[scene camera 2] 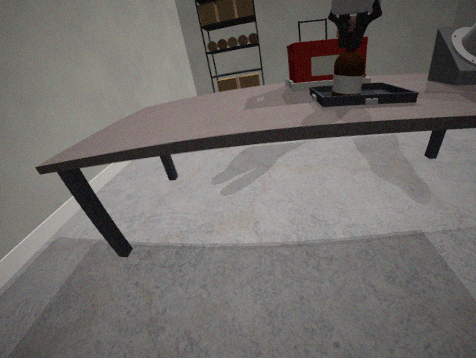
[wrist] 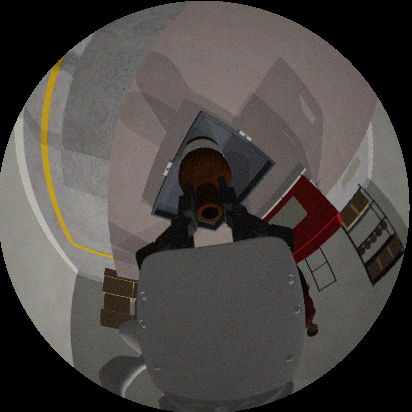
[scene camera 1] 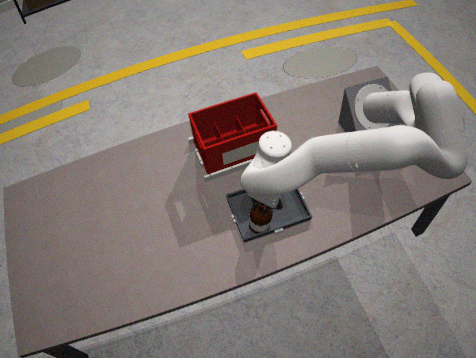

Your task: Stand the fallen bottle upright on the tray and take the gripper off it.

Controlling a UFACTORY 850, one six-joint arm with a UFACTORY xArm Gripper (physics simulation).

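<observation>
The brown bottle (scene camera 1: 261,218) (scene camera 2: 348,72) (wrist: 205,167) with a pale label band stands upright, neck up, within the outline of the dark tray (scene camera 1: 292,214) (scene camera 2: 395,100) (wrist: 250,156). Its base is at or very slightly above the tray floor; whether it touches is too fine to tell. It is near the tray's left side in scene camera 2. My gripper (scene camera 1: 261,204) (scene camera 2: 351,45) (wrist: 205,188) points down and is shut on the bottle's neck, one finger on each side. In the wrist view the bottle's open mouth shows between the fingers. The arm partly hides the neck in scene camera 1.
A red divided crate (scene camera 1: 212,159) (scene camera 2: 300,65) (wrist: 320,222) stands behind the tray on the table (scene camera 1: 100,225), within pale edge strips. The arm's grey base block (scene camera 1: 348,110) is at the table's right end. A shelf rack (scene camera 2: 230,23) stands beyond the table. Part of a person (wrist: 309,307) shows in the wrist view.
</observation>
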